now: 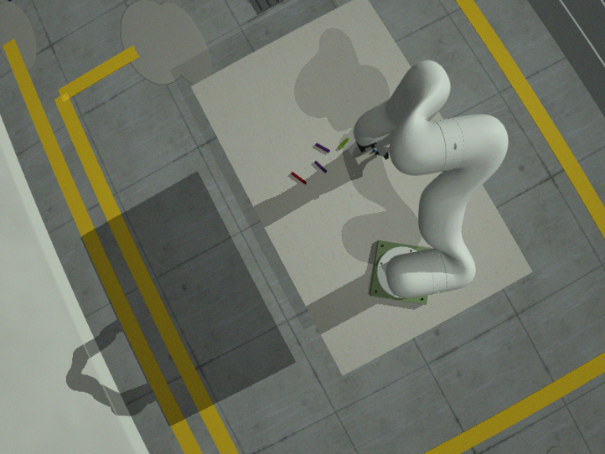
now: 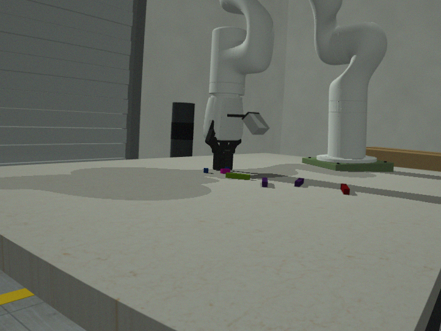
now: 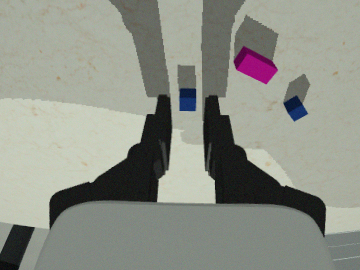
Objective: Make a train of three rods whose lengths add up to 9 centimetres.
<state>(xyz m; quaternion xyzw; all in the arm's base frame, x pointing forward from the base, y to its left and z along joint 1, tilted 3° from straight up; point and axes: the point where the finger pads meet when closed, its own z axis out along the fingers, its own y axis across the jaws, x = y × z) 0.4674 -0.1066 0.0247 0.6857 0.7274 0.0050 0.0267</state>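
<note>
My hand is 3 cm short of the magenta rod, 4 cm to the right of it and 2 cm above it. The rest, counted from my hand: lime rod 7 cm ahead, 11 cm to the left, 2 cm below; then red rod 2 cm ahead, 32 cm to the left, 2 cm below.
</note>
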